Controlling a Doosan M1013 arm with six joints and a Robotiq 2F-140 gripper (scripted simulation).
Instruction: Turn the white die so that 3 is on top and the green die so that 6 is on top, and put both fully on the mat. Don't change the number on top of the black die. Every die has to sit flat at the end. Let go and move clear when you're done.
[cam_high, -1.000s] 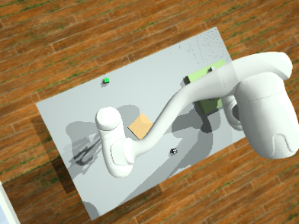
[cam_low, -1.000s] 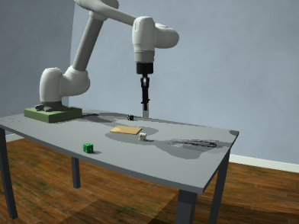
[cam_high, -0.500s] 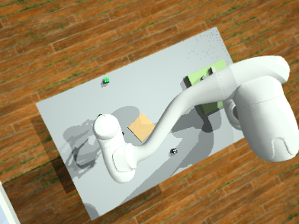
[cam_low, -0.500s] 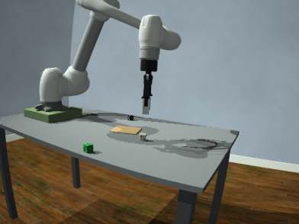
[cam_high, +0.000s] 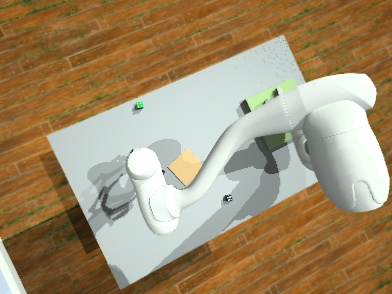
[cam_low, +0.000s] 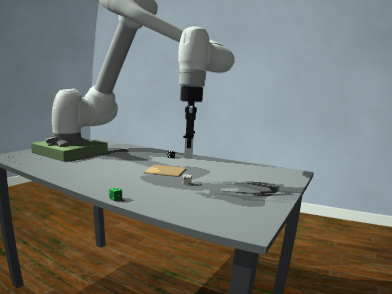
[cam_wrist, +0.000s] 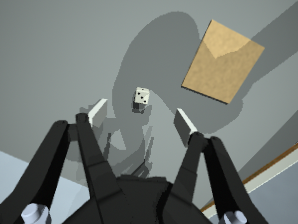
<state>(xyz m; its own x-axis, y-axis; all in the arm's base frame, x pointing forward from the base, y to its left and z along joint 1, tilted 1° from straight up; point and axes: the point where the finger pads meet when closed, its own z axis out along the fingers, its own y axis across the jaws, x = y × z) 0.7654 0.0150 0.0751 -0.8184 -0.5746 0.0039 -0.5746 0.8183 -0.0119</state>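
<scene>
Now: hand 11 cm above the white die. Also, from my hand: green die 29 cm to the right, 11 cm below, 5 cm behind; black die 33 cm behind, 32 cm to the left, 11 cm below; tan mat 17 cm behind, 12 cm below, 9 cm to the left.
</scene>
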